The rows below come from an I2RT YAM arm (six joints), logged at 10 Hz.
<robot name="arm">
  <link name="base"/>
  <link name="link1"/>
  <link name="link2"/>
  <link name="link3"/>
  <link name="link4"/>
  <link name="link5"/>
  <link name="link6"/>
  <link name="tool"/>
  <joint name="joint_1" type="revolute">
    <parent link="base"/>
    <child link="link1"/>
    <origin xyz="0 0 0.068"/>
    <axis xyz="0 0 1"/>
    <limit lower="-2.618" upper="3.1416"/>
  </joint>
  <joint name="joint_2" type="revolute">
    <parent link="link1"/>
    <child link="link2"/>
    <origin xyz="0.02 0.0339 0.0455"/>
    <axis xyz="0 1 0"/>
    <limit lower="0" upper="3.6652"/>
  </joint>
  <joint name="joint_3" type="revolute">
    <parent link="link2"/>
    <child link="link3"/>
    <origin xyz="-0.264 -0.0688 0"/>
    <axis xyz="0 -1 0"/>
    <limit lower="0" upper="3.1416"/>
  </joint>
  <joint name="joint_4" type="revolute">
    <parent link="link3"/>
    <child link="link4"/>
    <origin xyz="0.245 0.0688 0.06"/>
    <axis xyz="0 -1 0"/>
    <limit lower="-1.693" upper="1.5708"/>
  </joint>
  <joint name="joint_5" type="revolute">
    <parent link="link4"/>
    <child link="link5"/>
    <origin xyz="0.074 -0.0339 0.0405"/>
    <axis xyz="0 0 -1"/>
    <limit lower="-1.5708" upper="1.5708"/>
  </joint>
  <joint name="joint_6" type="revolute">
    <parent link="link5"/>
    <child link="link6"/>
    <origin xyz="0.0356 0 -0.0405"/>
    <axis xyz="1 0 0"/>
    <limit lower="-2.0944" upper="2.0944"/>
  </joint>
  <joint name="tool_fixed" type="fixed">
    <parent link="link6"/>
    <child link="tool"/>
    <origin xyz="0 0 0" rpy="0 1.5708 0"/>
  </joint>
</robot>
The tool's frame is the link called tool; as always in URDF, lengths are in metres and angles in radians.
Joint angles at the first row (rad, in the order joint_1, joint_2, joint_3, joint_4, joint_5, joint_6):
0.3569, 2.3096, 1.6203, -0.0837, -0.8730, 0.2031
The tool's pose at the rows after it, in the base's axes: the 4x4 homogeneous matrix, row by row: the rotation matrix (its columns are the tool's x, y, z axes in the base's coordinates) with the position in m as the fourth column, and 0 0 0 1 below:
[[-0.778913 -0.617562 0.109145 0.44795], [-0.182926 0.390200 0.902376 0.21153], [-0.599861 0.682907 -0.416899 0.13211], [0 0 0 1]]
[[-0.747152 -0.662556 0.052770 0.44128], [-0.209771 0.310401 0.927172 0.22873], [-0.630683 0.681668 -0.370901 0.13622], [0 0 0 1]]
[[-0.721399 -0.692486 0.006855 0.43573], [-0.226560 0.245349 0.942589 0.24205], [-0.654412 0.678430 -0.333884 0.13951], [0 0 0 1]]
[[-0.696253 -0.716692 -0.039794 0.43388], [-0.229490 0.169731 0.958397 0.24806], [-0.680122 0.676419 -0.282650 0.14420], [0 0 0 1]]
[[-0.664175 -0.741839 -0.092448 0.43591], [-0.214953 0.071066 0.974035 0.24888], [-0.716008 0.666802 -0.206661 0.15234], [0 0 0 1]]
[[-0.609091 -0.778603 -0.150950 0.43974], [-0.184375 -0.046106 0.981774 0.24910], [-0.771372 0.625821 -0.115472 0.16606], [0 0 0 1]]
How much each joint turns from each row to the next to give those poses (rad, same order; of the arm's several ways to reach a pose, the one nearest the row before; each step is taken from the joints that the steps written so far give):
0.0271, 0.0031, 0.0000, 0.0168, -0.0473, 0.0000
0.0350, -0.0004, 0.0000, 0.0419, -0.0507, -0.0026
0.0275, 0.0004, 0.0000, 0.0378, -0.0397, 0.0026
0.0103, 0.0000, 0.0000, 0.0488, -0.0603, 0.0096
-0.0030, 0.0000, -0.0004, 0.0900, -0.0870, 0.0339
-0.0054, 0.0004, -0.0004, 0.1625, -0.0957, 0.0729

